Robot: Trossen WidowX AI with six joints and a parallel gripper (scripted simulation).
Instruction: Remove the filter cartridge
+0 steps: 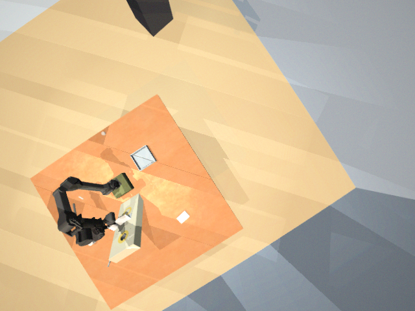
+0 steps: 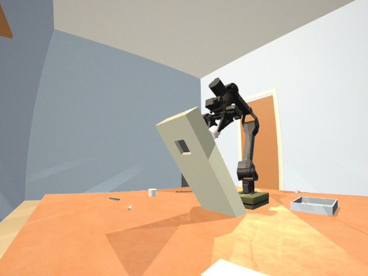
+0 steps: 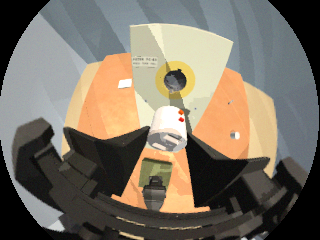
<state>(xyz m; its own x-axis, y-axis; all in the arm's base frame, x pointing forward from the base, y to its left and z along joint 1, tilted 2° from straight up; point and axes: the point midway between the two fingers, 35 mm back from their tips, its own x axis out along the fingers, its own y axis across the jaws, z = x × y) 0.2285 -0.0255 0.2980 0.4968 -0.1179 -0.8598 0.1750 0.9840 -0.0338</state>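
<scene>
My gripper tip is 33 cm to the right of the grey tray, 30 cm above it and 26 cm past it. Also, from my gripper tip: white flat piece (31 cm below, 31 cm ahead, 24 cm to the left); then round filter cartridge (right at my gripper tip); then dark rod (48 cm to the right, 31 cm below, 18 cm ahead).
</scene>
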